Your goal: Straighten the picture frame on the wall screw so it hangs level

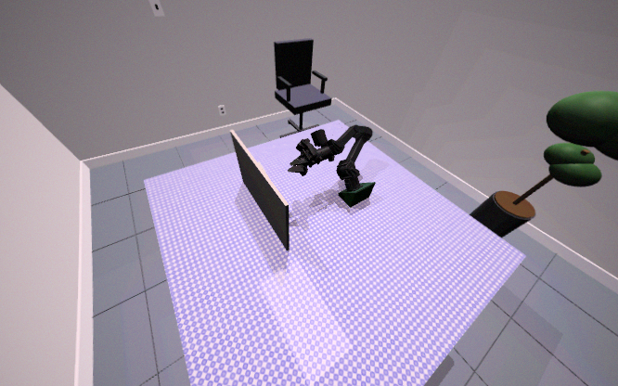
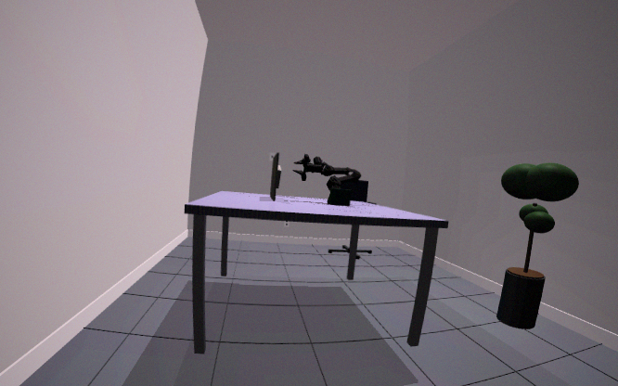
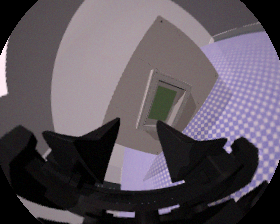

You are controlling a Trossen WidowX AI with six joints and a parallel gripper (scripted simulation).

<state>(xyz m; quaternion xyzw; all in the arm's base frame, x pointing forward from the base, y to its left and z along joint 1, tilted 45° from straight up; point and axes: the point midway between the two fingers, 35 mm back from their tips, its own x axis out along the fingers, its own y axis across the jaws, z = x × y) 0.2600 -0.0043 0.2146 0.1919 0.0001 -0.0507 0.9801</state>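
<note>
Now: gripper tip 110 mm short of the picture frame, 80 mm above it and 30 mm to the left of it. Round my gripper tip: wall panel 120 mm ahead, 80 mm below, 30 mm to the right.
</note>
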